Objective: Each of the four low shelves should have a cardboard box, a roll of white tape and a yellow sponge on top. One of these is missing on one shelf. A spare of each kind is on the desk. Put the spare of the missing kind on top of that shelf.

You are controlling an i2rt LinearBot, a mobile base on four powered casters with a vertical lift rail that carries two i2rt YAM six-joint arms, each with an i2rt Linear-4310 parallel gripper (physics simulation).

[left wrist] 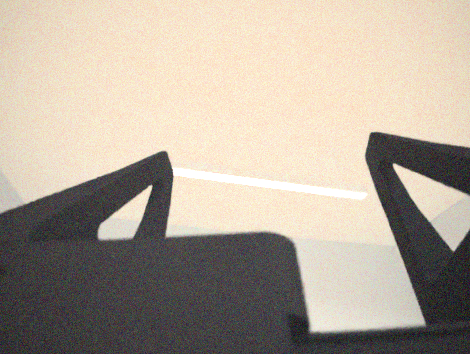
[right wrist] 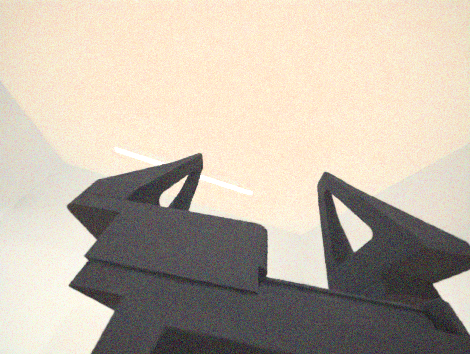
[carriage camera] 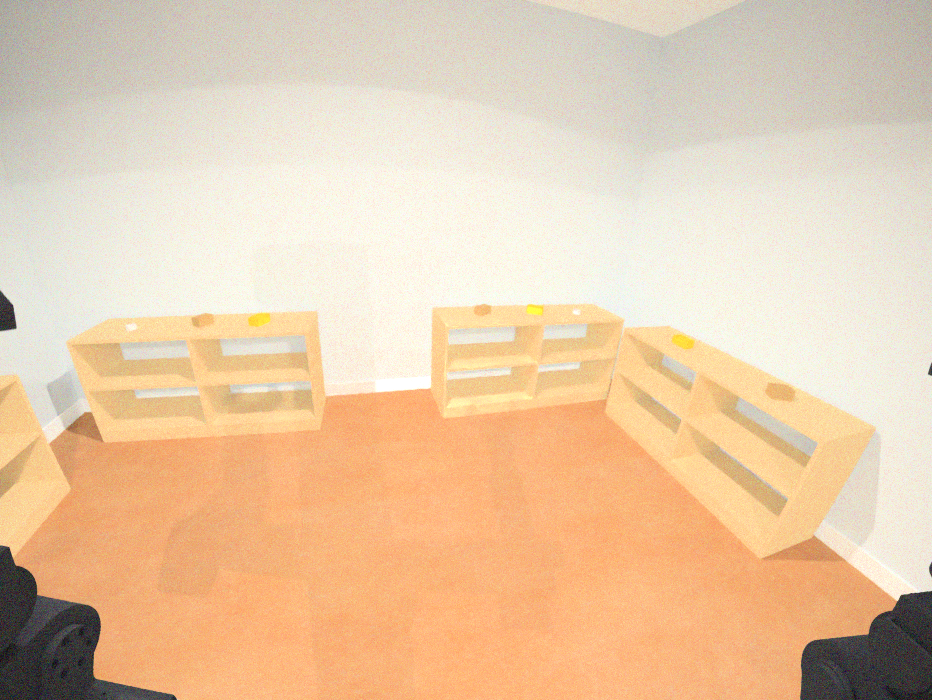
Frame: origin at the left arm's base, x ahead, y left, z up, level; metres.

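Seen in the pictures: left gripper, between the fingertips: (left wrist: pixel 266 153); right gripper, between the fingertips: (right wrist: pixel 260 168).
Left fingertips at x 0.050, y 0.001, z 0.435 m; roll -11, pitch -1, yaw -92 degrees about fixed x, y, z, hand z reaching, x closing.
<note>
A point is followed by its place in that frame.
In the carriage view the left back shelf (carriage camera: pixel 197 364) @(x 1.546, y 1.075, z -0.423 m) bears a white tape roll (carriage camera: pixel 131 327) @(x 1.560, y 1.443, z -0.239 m), a cardboard box (carriage camera: pixel 202 320) @(x 1.674, y 1.090, z -0.222 m) and a yellow sponge (carriage camera: pixel 259 319) @(x 1.726, y 0.783, z -0.219 m). The middle back shelf (carriage camera: pixel 537 351) @(x 2.064, y -0.785, z -0.454 m) bears a box (carriage camera: pixel 482 309) @(x 2.112, y -0.423, z -0.216 m), a sponge (carriage camera: pixel 534 309) @(x 2.214, y -0.762, z -0.225 m) and a tape roll (carriage camera: pixel 576 311) @(x 2.270, y -1.055, z -0.236 m). The right shelf (carriage camera: pixel 828 482) @(x 0.926, y -1.821, z -0.493 m) bears a sponge (carriage camera: pixel 682 341) @(x 1.760, y -1.528, z -0.223 m) and a box (carriage camera: pixel 780 391) @(x 1.178, y -1.669, z -0.216 m); no tape roll shows on it. A fourth shelf (carriage camera: pixel 41 459) @(x 0.983, y 1.551, z -0.669 m) is cut off at the left edge, its top mostly out of view. My left gripper (left wrist: pixel 266 153) @(x 0.050, y 0.001, z 0.435 m) and right gripper (right wrist: pixel 261 166) @(x 0.042, y -0.640, z 0.435 m) are open and empty, tilted towards the ceiling.
The desk does not show. Walls stand behind the back shelves and along the right shelf. A gap with bare wall separates the two back shelves. Parts of my arms show at the lower corners of the carriage view. A ceiling light strip (left wrist: pixel 270 184) @(x 1.036, y -0.076, z 1.211 m) (right wrist: pixel 227 185) @(x 1.127, y -0.406, z 1.211 m) shows in both wrist views.
</note>
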